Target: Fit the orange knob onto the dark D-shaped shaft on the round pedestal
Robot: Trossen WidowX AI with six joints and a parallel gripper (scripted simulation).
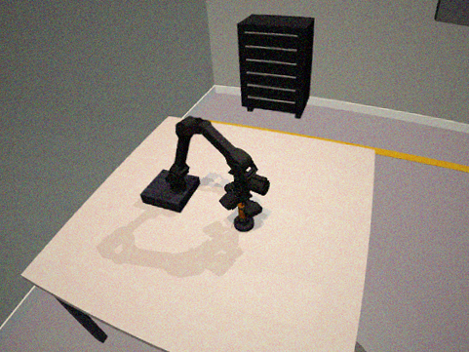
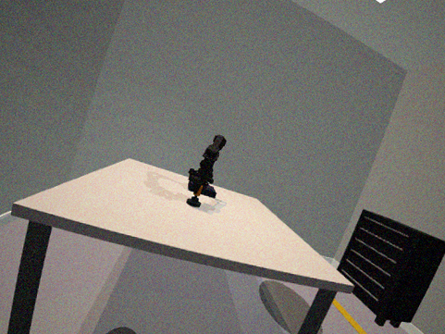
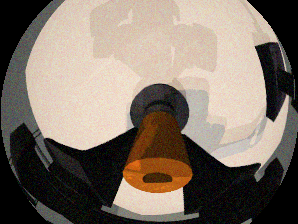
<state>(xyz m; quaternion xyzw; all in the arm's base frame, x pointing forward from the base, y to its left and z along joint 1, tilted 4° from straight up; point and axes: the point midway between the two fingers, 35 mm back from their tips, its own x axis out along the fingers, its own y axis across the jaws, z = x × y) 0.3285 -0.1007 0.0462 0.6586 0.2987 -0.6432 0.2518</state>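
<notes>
Right now the orange knob is 2 cm above my gripper tip. Round my gripper tip: round pedestal 4 cm below.
</notes>
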